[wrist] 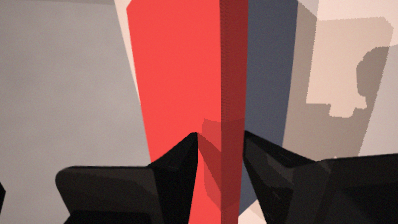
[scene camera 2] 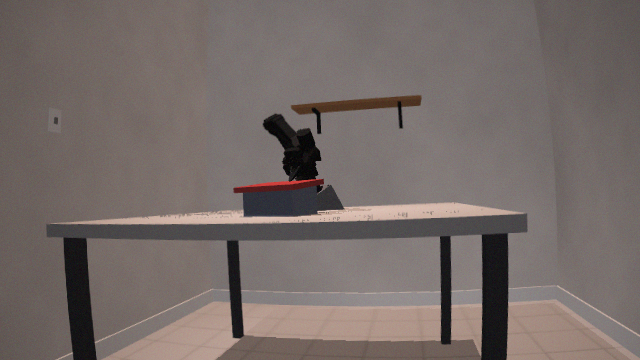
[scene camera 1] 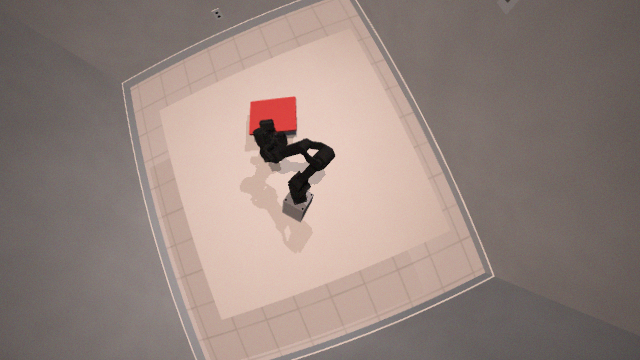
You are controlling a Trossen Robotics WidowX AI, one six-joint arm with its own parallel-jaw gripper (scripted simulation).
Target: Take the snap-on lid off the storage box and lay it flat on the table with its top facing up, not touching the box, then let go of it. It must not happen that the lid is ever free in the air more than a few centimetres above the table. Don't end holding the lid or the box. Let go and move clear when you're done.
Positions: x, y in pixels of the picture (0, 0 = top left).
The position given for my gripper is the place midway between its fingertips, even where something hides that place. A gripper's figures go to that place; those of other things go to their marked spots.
My gripper (wrist: 218, 137): 12 cm from the lens. A red lid (wrist: 191, 70) is 10 cm from the lens.
